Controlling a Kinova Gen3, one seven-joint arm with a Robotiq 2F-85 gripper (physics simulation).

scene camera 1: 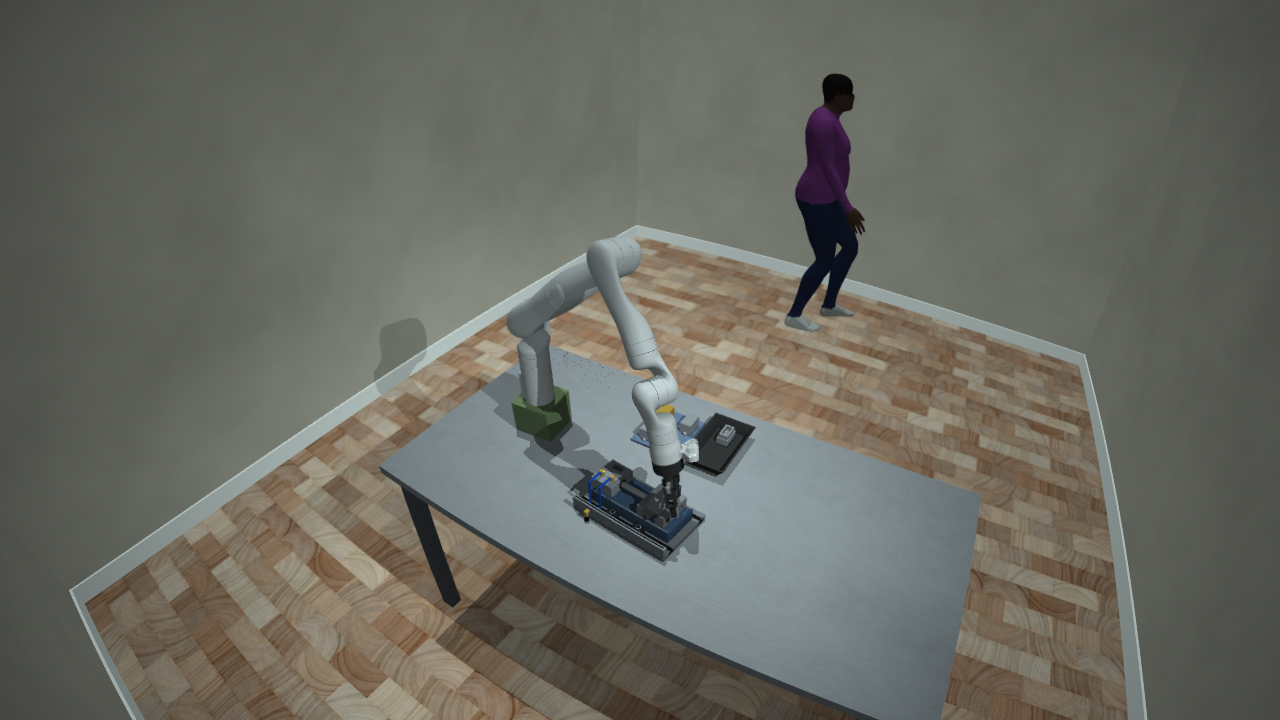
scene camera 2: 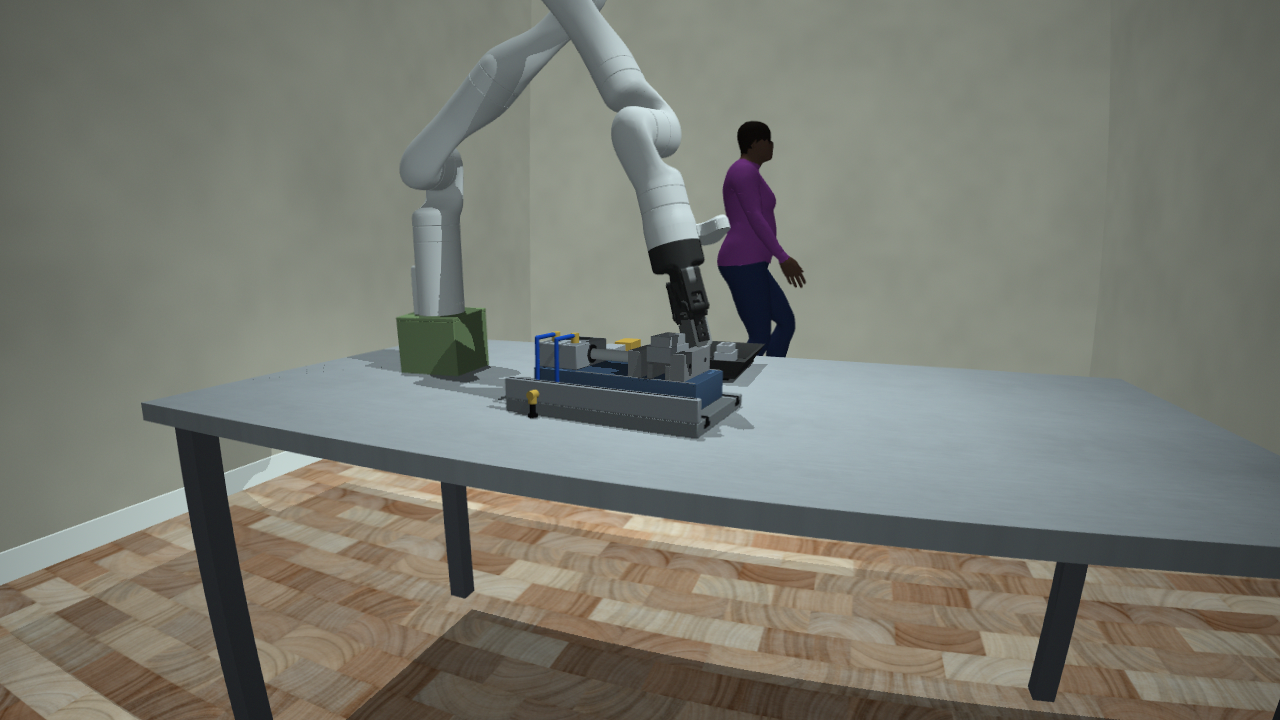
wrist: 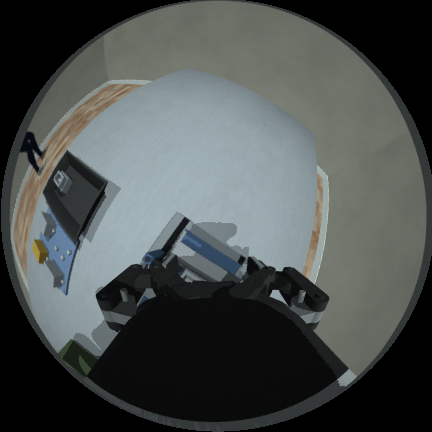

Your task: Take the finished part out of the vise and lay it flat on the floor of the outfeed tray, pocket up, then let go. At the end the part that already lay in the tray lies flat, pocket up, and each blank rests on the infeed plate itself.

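Places are measured from the arm's base along level axes (x right, y ahead, z up), in millimetres.
Pixels of known places: gripper, fingertip midpoint: (scene camera 1: 675, 506) (scene camera 2: 697, 347) (wrist: 212, 263); arm's base, link origin: (scene camera 1: 539, 396) (scene camera 2: 441, 312).
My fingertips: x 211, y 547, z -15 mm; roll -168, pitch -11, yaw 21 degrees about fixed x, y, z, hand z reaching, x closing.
Note:
Ahead of a thing's pixels: the offset from my fingertips to its top centre. "*": to the spot under its first point.
The vise {dx -14, dy -108, dz +0 mm} (scene camera 1: 684, 526) (scene camera 2: 707, 385) (wrist: 212, 254) has a dark blue base and grey jaws. My gripper (scene camera 1: 672, 512) (scene camera 2: 696, 342) (wrist: 212, 263) is open, tilted and low at the jaws, with nothing held. A light-grey edge of the finished part {dx -3, dy -43, dz +16 mm} (wrist: 189, 275) shows between the fingers in the wrist view; the rest is hidden. The black outfeed tray (scene camera 1: 713, 458) (scene camera 2: 750, 355) (wrist: 82, 205) holds a grey part {dx -407, dy -10, dz -52 mm} (scene camera 1: 725, 434) (scene camera 2: 726, 351) (wrist: 62, 181), which looks flat, pocket up. On the blue infeed plate {* dx -273, dy -186, dz -97 mm} (wrist: 70, 270) stand grey pieces {dx -409, dy -133, dz -55 mm} (wrist: 49, 224) {dx -327, dy -230, dz -55 mm} (wrist: 56, 275); I cannot tell whether they are blanks.
A yellow block {* dx -389, dy -206, dz -61 mm} (wrist: 40, 251) is at the infeed plate's far edge. Blue hoops {* dx +37, dy -196, dz -17 mm} (scene camera 2: 556, 356) rise at the vise's left end, and a grey rail {dx +73, dy -125, dz -49 mm} (scene camera 2: 608, 407) runs along its front. The green arm base (scene camera 1: 541, 414) stands at the left. A person (scene camera 1: 825, 170) is beyond the table.

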